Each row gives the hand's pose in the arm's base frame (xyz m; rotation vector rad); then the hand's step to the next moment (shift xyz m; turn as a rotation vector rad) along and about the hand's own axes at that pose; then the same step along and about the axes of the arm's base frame.
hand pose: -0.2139 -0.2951 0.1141 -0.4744 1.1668 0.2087
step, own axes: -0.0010 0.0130 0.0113 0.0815 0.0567 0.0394
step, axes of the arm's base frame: 0.0038 0.0168 0.0012 0.0418 0.0614 -0.0768
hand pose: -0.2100 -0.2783 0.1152 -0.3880 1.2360 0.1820
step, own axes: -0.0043 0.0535 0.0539 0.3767 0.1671 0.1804
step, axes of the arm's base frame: 0.0278 0.0702 0.0087 0.2243 0.1955 -0.3374
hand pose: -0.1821 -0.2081 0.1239 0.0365 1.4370 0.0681
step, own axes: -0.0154 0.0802 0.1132 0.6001 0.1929 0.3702
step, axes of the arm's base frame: 0.1081 0.0807 0.0356 0.4412 0.2397 -0.5313
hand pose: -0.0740 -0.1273 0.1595 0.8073 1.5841 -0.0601
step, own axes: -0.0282 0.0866 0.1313 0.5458 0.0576 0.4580
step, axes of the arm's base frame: 0.1559 -0.0109 0.0334 0.4434 0.0713 -0.5562
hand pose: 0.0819 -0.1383 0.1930 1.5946 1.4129 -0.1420
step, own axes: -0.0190 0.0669 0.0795 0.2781 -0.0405 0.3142
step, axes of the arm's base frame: 0.0868 -0.0597 0.0078 0.2080 -0.0297 -0.3654
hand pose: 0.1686 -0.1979 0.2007 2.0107 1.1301 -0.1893
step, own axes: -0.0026 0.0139 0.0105 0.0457 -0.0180 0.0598
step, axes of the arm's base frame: 0.0117 -0.0130 0.0022 0.0274 -0.0075 -0.0720
